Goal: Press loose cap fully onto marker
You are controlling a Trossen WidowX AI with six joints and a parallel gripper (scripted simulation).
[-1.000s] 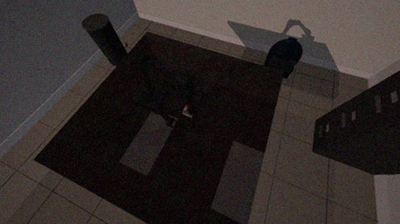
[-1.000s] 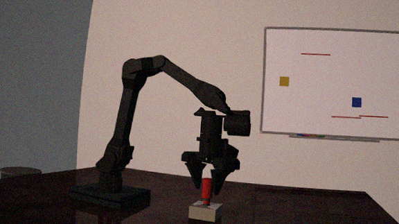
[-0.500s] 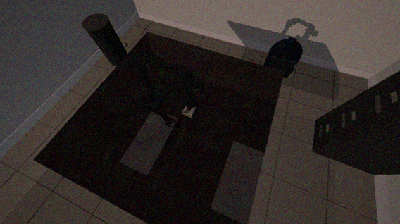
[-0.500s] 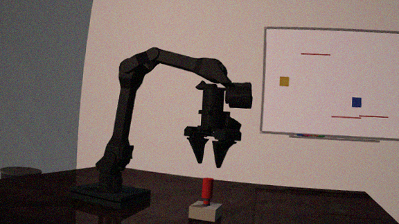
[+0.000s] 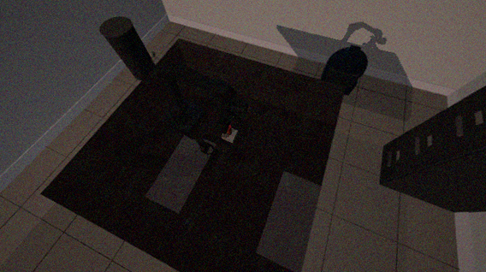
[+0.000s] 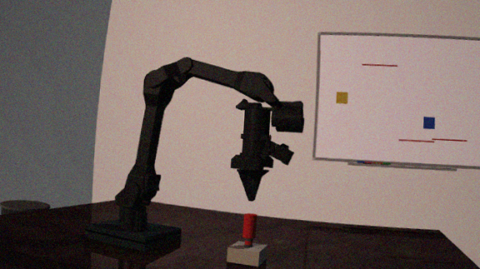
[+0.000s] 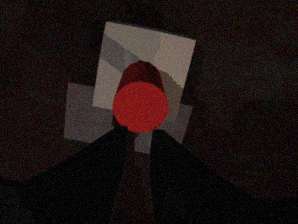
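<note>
The red cap is 60 mm below my gripper tip. The rest, counted from my gripper tip: pale holder block: 120 mm below.
</note>
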